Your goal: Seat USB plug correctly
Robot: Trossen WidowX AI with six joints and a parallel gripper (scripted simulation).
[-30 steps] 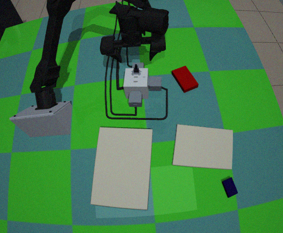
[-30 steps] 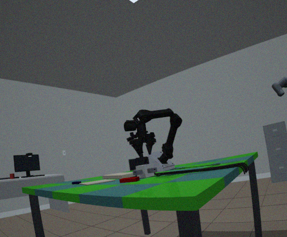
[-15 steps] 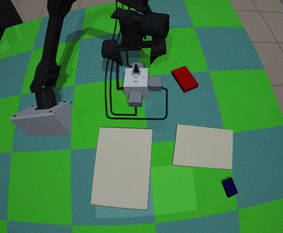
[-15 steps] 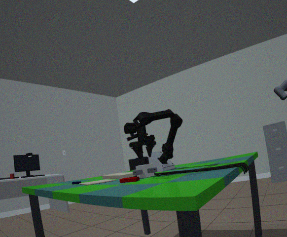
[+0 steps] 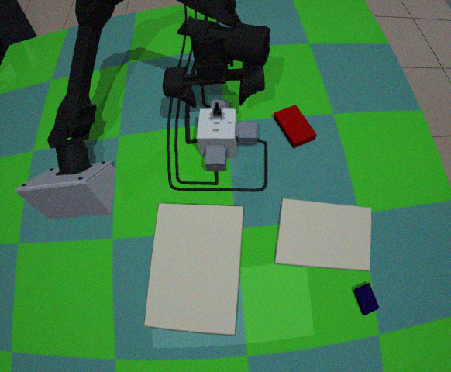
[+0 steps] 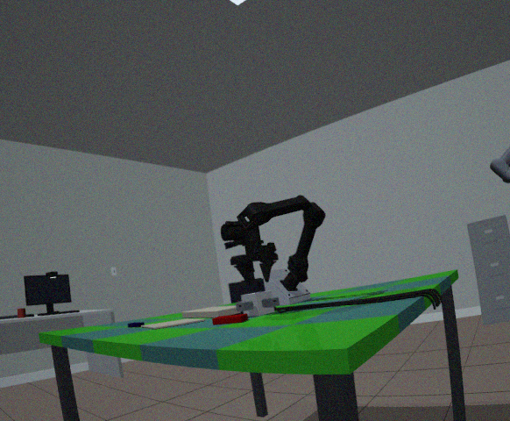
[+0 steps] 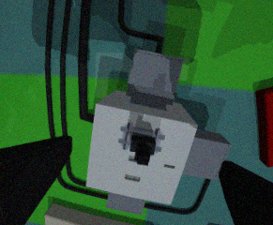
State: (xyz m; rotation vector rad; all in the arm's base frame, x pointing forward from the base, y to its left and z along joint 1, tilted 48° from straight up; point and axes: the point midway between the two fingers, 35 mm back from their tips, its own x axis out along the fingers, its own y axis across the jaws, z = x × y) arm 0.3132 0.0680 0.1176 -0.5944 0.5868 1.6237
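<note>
My gripper tip is 20 mm above the dark USB plug. Round my gripper tip: blue block: 300 mm ahead, 370 mm to the right, 100 mm below; then red block: 160 mm ahead, 20 mm to the left, 100 mm below; then USB socket: 40 mm below.
</note>
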